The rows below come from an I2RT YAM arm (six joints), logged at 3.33 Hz.
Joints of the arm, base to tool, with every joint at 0 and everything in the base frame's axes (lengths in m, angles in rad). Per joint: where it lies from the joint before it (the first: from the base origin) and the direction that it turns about. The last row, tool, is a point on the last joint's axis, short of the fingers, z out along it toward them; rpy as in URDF.
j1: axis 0 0 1 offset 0 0 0.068
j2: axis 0 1 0 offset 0.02 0.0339 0.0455
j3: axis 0 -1 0 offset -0.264 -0.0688 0
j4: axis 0 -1 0 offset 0.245 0.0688 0.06
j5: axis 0 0 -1 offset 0.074 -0.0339 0.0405
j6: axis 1 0 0 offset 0.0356 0 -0.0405
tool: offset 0 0 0 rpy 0 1.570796 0
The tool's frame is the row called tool.
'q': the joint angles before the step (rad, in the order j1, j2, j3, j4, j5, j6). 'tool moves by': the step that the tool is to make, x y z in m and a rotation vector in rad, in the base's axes. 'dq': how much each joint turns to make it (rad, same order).
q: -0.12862 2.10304 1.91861 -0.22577 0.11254 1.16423
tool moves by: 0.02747 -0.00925 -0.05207 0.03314 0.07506 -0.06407
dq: -0.00790 0.14969 0.06523 -0.00038 0.04049 0.04557
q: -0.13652 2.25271 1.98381 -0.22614 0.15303 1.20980
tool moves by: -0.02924 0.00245 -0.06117 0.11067 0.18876 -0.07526
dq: -0.00221 -0.04504 -0.24028 -0.02485 0.01246 0.11165
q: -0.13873 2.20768 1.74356 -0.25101 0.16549 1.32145
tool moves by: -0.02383 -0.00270 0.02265 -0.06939 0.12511 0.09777
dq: -0.01391 -0.08910 -0.02097 -0.16016 -0.02098 -0.14150
